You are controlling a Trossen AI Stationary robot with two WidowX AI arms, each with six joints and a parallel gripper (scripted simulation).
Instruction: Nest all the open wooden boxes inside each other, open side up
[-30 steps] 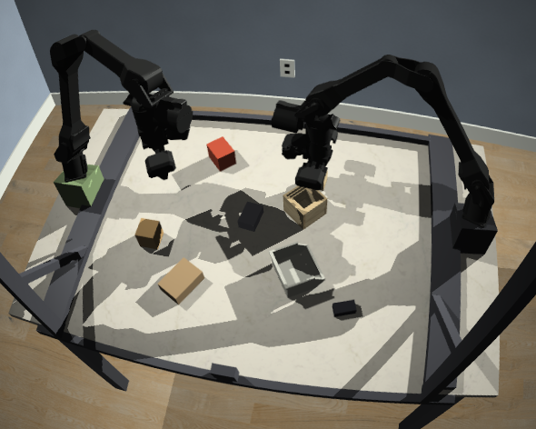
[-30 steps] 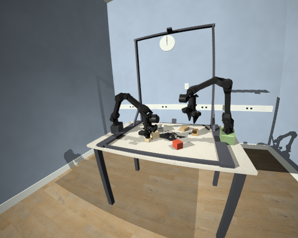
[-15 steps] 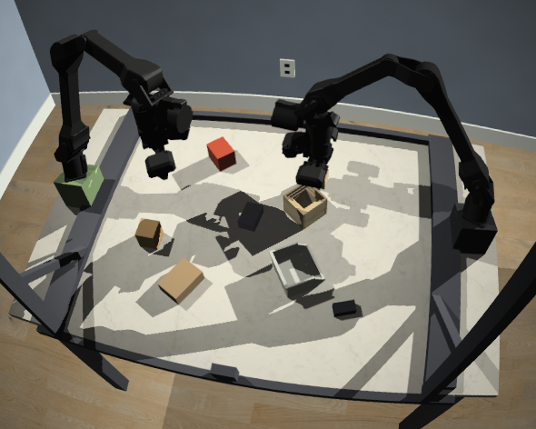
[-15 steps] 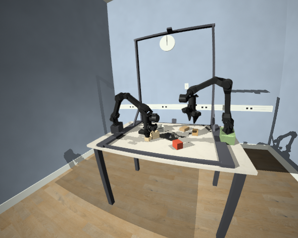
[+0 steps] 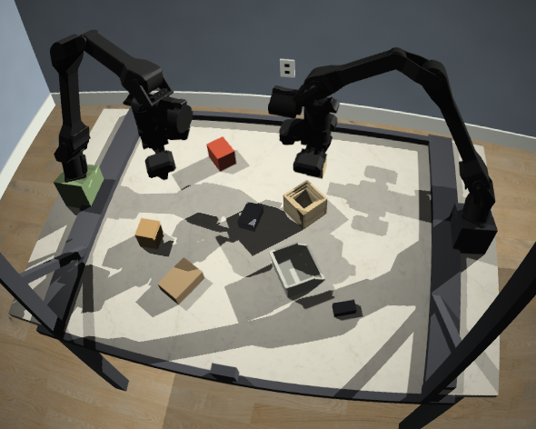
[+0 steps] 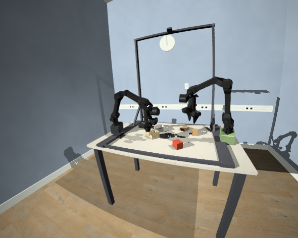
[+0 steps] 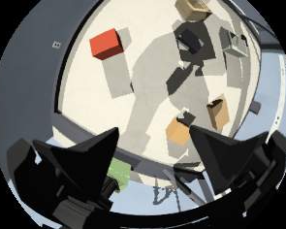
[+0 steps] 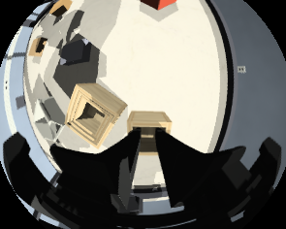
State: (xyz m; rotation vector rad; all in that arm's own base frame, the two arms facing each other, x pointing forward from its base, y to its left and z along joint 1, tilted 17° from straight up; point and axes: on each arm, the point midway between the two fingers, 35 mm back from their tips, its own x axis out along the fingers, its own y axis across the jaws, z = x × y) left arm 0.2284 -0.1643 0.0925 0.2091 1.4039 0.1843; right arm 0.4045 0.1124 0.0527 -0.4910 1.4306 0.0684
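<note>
The large wooden box lies 8 cm behind my right hand, 1 cm to the left of it and 9 cm below it. The rest, counted from my right hand: grey-blue cube: 12 cm behind, 14 cm to the left, 10 cm below; then small wooden box: 4 cm below; then grey open tray: 26 cm behind, 1 cm to the left, 8 cm below.
</note>
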